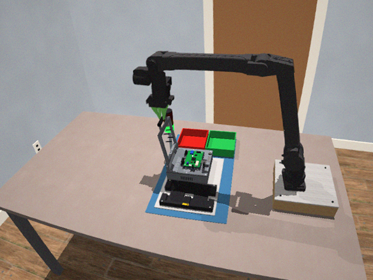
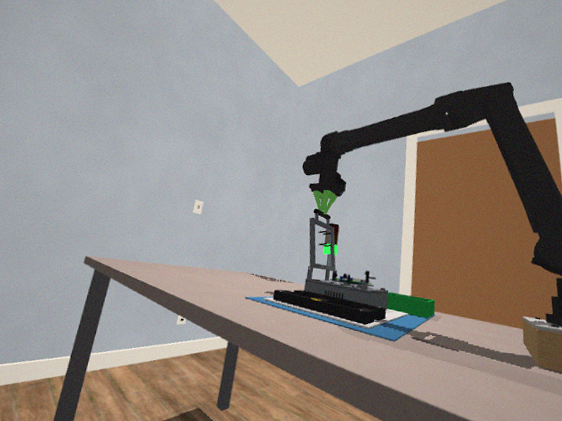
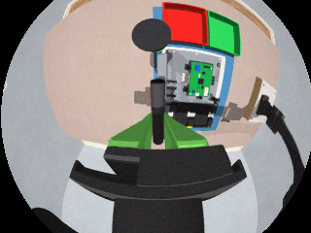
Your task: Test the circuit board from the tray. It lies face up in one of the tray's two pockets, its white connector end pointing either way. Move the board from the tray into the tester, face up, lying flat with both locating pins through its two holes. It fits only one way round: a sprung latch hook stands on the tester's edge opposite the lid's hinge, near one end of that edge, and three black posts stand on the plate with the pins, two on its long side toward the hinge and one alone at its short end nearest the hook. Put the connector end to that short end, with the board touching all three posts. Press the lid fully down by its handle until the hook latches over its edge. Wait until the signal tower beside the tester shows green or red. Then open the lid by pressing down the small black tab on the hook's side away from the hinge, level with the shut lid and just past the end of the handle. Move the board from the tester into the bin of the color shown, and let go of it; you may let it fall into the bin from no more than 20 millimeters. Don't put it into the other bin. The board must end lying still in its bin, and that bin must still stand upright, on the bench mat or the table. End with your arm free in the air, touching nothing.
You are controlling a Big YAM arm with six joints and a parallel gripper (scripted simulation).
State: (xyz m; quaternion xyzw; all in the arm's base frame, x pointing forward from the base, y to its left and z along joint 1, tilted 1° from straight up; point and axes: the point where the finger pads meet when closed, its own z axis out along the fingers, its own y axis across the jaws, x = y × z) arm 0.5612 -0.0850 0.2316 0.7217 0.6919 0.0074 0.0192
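Now: hand 13 cm past the green circuit board, 1 cm to the right of it and 21 cm above it. Round my hand: red bin: 9 cm behind, 20 cm to the right, 27 cm below; tester plate: 12 cm behind, 1 cm to the left, 21 cm below; tester lid: 1 cm behind, 9 cm below.
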